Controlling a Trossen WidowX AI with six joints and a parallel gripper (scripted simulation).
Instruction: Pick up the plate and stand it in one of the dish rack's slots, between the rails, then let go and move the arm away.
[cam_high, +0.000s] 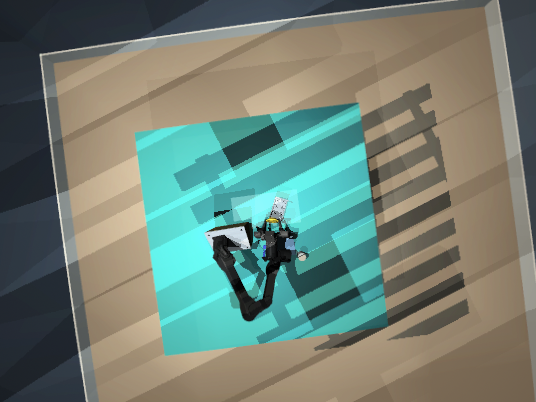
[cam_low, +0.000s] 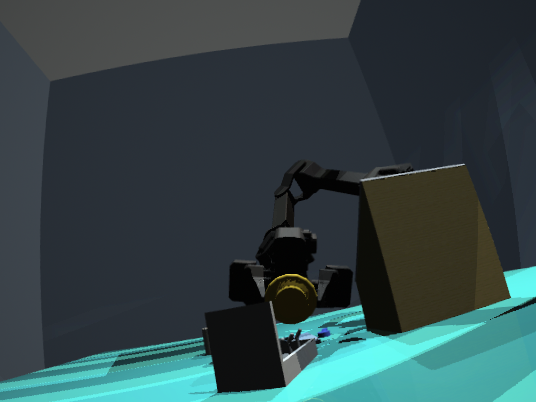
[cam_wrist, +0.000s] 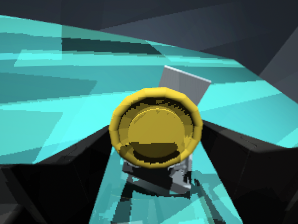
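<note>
Now: gripper tip 50 mm above the dish rack, 40 mm to the right of it and 40 mm short of it. Also, from my gripper tip: blue utensil 170 mm to the right, 90 mm behind, 70 mm below; then yellow plate 10 mm to the right.
</note>
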